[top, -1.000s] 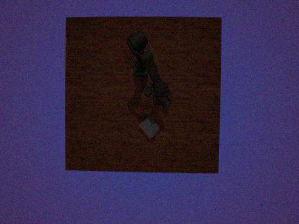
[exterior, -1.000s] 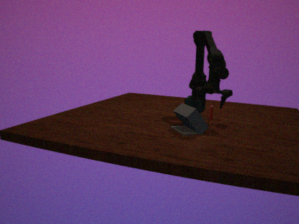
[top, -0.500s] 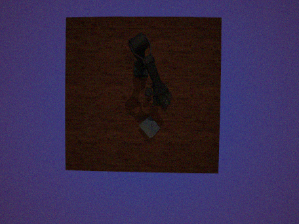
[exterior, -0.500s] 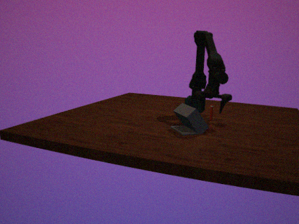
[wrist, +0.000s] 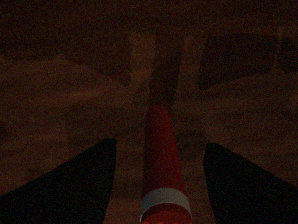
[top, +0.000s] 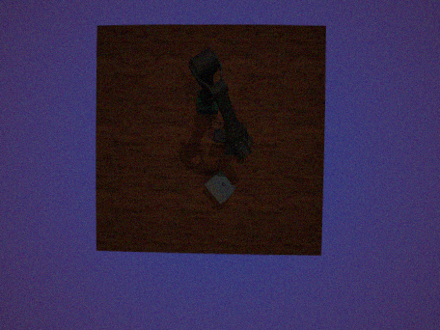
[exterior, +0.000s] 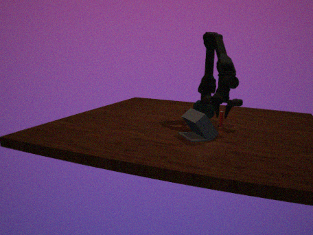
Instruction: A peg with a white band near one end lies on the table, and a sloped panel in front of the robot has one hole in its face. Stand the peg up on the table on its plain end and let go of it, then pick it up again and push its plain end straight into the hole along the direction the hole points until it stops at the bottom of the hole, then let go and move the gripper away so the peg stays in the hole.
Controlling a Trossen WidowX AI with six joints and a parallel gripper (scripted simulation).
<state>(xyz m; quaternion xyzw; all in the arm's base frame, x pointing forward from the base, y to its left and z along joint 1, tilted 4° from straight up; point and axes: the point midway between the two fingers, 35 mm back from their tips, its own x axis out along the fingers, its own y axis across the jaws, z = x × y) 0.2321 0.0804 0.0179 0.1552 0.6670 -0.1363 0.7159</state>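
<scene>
My gripper tip is 23 cm short of the grey sloped panel, 10 cm to the left of it and 1 cm below it. Also, from my gripper tip: red peg (2 cm above); then thin flat base plate (24 cm ahead, 12 cm to the right, 4 cm below).
</scene>
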